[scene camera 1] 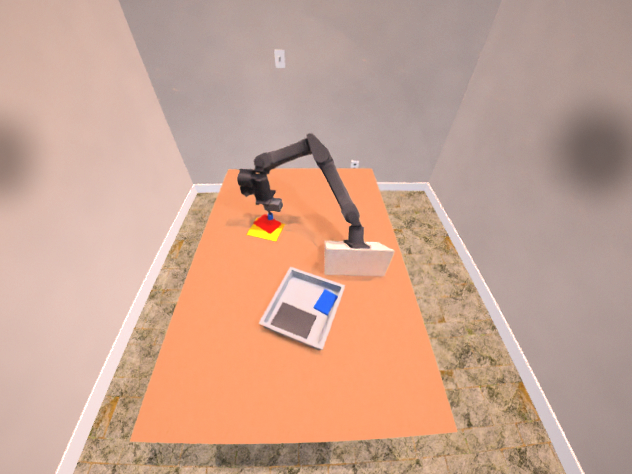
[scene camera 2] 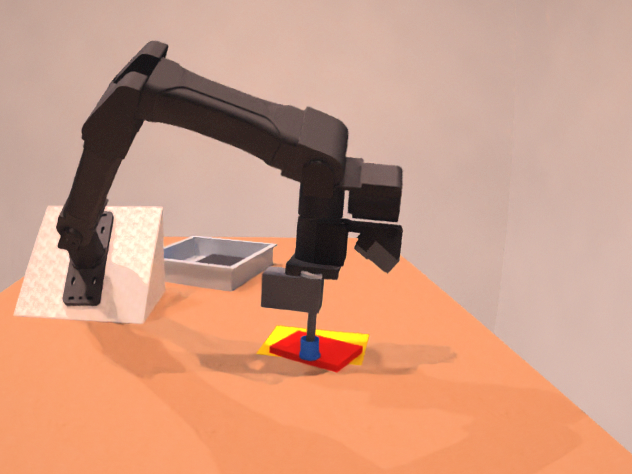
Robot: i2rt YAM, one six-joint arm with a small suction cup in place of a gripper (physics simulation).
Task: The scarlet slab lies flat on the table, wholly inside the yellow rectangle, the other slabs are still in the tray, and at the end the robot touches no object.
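Where they show: hand at its tool point: (scene camera 1: 271,219) (scene camera 2: 308,360); arm's base at its link origin: (scene camera 1: 355,245) (scene camera 2: 89,257).
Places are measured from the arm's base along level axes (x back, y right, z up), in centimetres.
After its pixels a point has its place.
The scarlet slab (scene camera 1: 267,225) @[x -38.8, y 18.9, z -7.6 cm] (scene camera 2: 334,351) @[x -41.4, y 22.6, z -7.6 cm] is roughly level at the table surface, turned at an angle to the yellow rectangle (scene camera 1: 261,235) @[x -41.1, y 13.4, z -8.6 cm] (scene camera 2: 352,337) @[x -45.4, y 15.1, z -8.6 cm]. It covers part of the rectangle and reaches past its edge on the side nearest scene camera 2. My suction cup (scene camera 1: 270,216) (scene camera 2: 309,348) is blue, points down and touches the slab's top near that edge, holding the slab. Whether a thin gap lies under the slab cannot be told. The blue slab (scene camera 1: 325,302) @[x -13.0, y -21.3, z -7.4 cm] and the dark brown slab (scene camera 1: 294,319) @[x -24.2, y -27.7, z -7.3 cm] lie in the grey tray (scene camera 1: 266,309) @[x -33.7, y -25.5, z -3.6 cm] (scene camera 2: 252,267) @[x -30.0, y -18.5, z -6.3 cm].
The arm's base is fixed on a pale wedge-shaped block (scene camera 1: 354,261) @[x -1.8, y -8.9, z 1.1 cm] (scene camera 2: 133,244) @[x -8.2, y -2.0, z 2.1 cm] at the right of the orange table (scene camera 1: 285,392) @[x -26.2, y -49.9, z -8.7 cm] (scene camera 2: 153,423) @[x -19.0, y 40.2, z -8.6 cm] in scene camera 1. The tray stands near this block, on its front left side in that view.
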